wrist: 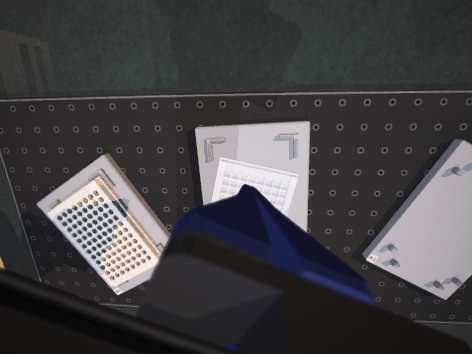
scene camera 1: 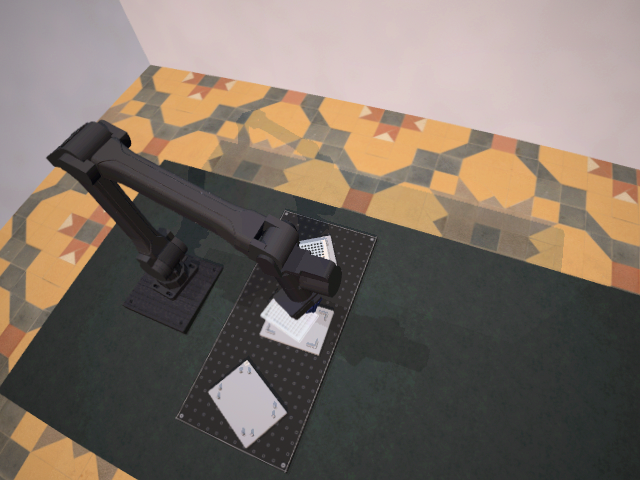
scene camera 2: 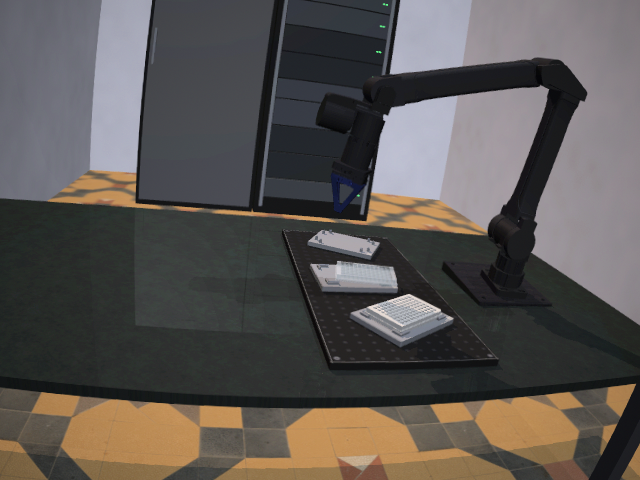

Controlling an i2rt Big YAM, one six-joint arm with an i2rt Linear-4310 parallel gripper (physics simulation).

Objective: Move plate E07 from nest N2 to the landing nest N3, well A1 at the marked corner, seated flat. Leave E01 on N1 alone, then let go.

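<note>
Plate E07 (scene camera 1: 289, 324) (scene camera 2: 367, 272) (wrist: 260, 181), white, lies skewed on nest N2 (scene camera 1: 322, 330) (scene camera 2: 326, 275) (wrist: 260, 137), shifted toward the arm base side and off square to its corner clips; it looks slightly tilted. My gripper (scene camera 1: 313, 305) (scene camera 2: 338, 209) (wrist: 244, 195) is shut and empty, raised well above the nests; in the wrist view it hides part of E07. Landing nest N3 (scene camera 1: 247, 403) (scene camera 2: 343, 242) (wrist: 425, 225) bears no plate; its A1 label (wrist: 372, 258) shows at one corner. Plate E01 (scene camera 1: 315, 248) (scene camera 2: 405, 310) (wrist: 100, 235) sits on nest N1 (wrist: 132, 200).
The three nests stand in a row on a dark perforated board (scene camera 1: 227, 356) (scene camera 2: 336, 335) (wrist: 340, 150). My arm's base plate (scene camera 1: 165, 315) (scene camera 2: 465, 284) stands beside the board. The arm covers part of E01 and N1 in scene camera 1. A rack cabinet (scene camera 2: 325, 113) stands behind the table.
</note>
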